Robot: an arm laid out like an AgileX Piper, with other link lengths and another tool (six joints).
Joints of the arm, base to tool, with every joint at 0 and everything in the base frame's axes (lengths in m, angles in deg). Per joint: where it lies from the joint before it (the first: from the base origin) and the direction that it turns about. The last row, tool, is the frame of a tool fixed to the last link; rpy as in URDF.
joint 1: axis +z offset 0 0 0.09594
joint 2: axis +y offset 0 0 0
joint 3: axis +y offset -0.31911 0 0.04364
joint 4: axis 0.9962 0 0.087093 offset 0.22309 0 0.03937
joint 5: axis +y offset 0 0 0
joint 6: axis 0.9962 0 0.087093 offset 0.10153 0 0.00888
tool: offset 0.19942 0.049 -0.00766 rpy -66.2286 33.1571 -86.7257
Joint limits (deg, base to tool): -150..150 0..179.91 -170..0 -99.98..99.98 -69.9..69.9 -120..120
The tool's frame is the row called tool.
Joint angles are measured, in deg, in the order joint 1, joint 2, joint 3, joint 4, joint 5, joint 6. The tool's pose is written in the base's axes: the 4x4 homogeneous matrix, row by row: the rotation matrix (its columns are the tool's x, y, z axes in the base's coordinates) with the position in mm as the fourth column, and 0 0 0 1 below. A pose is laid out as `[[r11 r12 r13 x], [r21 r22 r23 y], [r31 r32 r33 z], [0 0 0 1]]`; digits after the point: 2 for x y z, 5 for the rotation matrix.
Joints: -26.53 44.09 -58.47 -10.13 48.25 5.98
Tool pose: [[-0.68936 0.15782 0.70701 238.69], [-0.59040 0.44315 -0.67458 -109.25], [-0.41977 -0.88245 -0.21231 275.70], [0 0 0 1]]
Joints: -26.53 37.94 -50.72 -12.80 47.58 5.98
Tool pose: [[-0.71070 0.13219 0.69096 210.40], [-0.59461 0.41202 -0.69042 -107.21], [-0.37596 -0.90153 -0.21422 242.82], [0 0 0 1]]
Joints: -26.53 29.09 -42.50 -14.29 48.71 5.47
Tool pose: [[-0.72371 0.11503 0.68045 175.33], [-0.59716 0.38984 -0.70102 -97.97], [-0.34590 -0.91367 -0.21344 205.50], [0 0 0 1]]
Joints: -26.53 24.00 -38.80 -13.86 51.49 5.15
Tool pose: [[-0.73361 0.10047 0.67210 154.90], [-0.58726 0.40397 -0.70138 -88.19], [-0.34197 -0.90924 -0.23735 180.92], [0 0 0 1]]
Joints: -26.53 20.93 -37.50 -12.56 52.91 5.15
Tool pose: [[-0.72622 0.11421 0.67791 147.66], [-0.58297 0.42032 -0.69532 -79.18], [-0.36435 -0.90016 -0.23867 173.82], [0 0 0 1]]
